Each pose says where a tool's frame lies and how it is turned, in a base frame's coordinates. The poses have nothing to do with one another.
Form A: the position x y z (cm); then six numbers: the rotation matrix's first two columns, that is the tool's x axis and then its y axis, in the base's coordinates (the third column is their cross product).
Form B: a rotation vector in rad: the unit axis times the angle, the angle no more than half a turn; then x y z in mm. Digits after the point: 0 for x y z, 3 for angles.
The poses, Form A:
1: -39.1, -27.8, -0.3, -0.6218, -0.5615, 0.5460, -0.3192, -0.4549, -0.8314
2: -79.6, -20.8, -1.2, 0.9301, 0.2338, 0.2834, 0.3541, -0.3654, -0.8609
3: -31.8, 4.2, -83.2, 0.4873, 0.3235, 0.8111, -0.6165, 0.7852, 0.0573
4: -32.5, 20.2, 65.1, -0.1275, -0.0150, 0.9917, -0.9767, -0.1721, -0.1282
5: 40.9, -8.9, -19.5, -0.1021, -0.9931, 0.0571, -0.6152, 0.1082, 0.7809
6: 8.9, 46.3, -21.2, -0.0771, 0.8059, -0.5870, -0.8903, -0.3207, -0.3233
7: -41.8, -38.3, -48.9, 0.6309, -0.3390, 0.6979, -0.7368, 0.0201, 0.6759
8: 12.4, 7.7, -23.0, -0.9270, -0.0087, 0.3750, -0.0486, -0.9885, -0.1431
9: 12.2, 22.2, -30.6, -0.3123, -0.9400, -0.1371, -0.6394, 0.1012, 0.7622
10: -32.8, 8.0, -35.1, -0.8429, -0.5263, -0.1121, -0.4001, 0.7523, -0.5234
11: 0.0, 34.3, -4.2, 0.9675, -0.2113, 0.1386, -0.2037, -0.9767, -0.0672
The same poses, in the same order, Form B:
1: -1.276, 1.540, -2.206, -391, -278, -3
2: -1.964, -0.425, -0.134, -796, -208, -12
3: 0.366, -0.893, 0.587, -318, 42, -832
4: 1.276, -1.220, 1.432, -325, 202, 651
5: 1.569, -1.788, -0.805, 409, -89, -195
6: -0.828, 0.139, 1.710, 89, 463, -212
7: 1.579, -0.919, 0.389, -418, -383, -489
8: 0.596, -0.234, 3.055, 124, 77, -230
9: 1.545, -2.002, -1.064, 122, 222, -306
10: -0.727, 2.699, -0.722, -328, 80, -351
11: -3.064, 0.323, -0.225, 0, 343, -42
